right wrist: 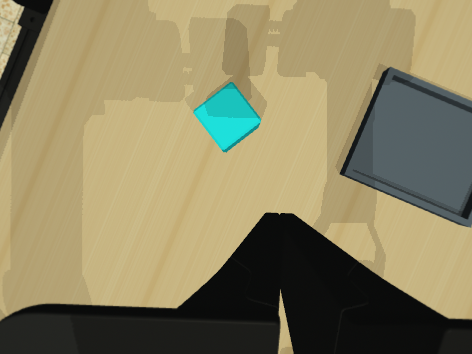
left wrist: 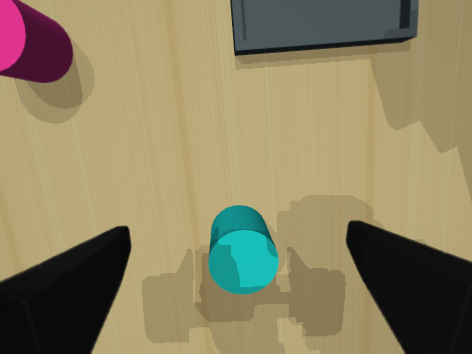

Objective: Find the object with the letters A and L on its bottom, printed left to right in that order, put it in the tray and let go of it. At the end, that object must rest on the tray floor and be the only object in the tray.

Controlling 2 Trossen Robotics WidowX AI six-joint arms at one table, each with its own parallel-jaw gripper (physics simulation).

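Frame: origin at the left arm's base, x ahead, y left, z up, level; centimetres.
Where they show: left gripper, fingertip midpoint: point(left wrist: 240, 234); right gripper, fingertip midpoint: point(right wrist: 277, 227).
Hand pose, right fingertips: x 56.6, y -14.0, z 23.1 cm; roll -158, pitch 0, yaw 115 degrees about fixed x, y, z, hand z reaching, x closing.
Each offset is from my right fingertips to the centre of the thing. Level surfaces: height alone.
A cyan cylinder @(dx -32.0, dy +19.3, dz -23.1 cm) point(left wrist: 243, 261) stands upright on the table in the left wrist view, between and below the spread fingers of my left gripper point(left wrist: 240, 234), which is open and touches nothing. A magenta cylinder @(dx -17.2, dy +34.0, dz -23.2 cm) point(left wrist: 37, 45) stands at the upper left of that view, partly cut off. A cyan square block @(dx -4.9, dy -5.1, dz -23.6 cm) point(right wrist: 227, 117) sits on the table in the right wrist view. My right gripper point(right wrist: 277, 227) is shut and empty, apart from the block. The grey tray @(dx -11.5, dy +13.4, dz -24.9 cm) point(left wrist: 320, 44) point(right wrist: 366, 122) shows in part in both views; no object shows in its visible part. The bottoms of the objects are hidden, and no letters show.
The wooden table @(dz -25.8 cm) point(left wrist: 150, 165) point(right wrist: 150, 200) lies under all the objects, with arm shadows across it. A black rail point(right wrist: 20, 67) runs along the table's edge at the upper left of the right wrist view.
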